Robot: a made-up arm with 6 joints. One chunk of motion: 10 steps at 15 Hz.
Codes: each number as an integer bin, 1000 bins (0 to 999) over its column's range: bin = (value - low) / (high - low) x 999, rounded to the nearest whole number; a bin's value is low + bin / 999 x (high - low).
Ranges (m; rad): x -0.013..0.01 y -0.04..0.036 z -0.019..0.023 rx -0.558..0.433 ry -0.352..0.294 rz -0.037..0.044
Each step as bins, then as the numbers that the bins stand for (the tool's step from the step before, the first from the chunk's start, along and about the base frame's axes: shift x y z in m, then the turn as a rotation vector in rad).
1 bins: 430 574 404 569 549 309
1 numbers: -0.00310 0.00367 -0.00202 0.00644 0.00301 -0.01195
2 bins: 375 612 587 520 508 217
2 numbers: -0.00437 0.00656 0.00568 -0.04216 -0.02350 -0.01941
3 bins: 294 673 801 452 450 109
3 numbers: -0.00623 0.01120 0.01468 -0.10962 -0.06101 -0.02816
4 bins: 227 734 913 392 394 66
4 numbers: -0.00777 0.01584 0.01938 -0.16914 -0.09722 -0.03165
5 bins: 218 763 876 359 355 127
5 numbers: -0.00798 0.01805 0.01783 -0.20187 -0.12244 -0.02670
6 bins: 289 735 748 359 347 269
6 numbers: -0.00635 0.01592 0.01245 -0.20187 -0.12761 -0.01519
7 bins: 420 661 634 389 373 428
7 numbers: -0.00333 0.01029 0.00765 -0.17212 -0.11080 -0.00230
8 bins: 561 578 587 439 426 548
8 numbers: -0.00008 0.00397 0.00568 -0.12252 -0.07653 0.00743
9 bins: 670 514 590 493 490 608
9 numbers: 0.00243 -0.00090 0.00580 -0.06895 -0.03514 0.01230
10 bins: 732 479 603 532 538 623
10 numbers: 0.00385 -0.00356 0.00635 -0.03026 -0.00410 0.01351
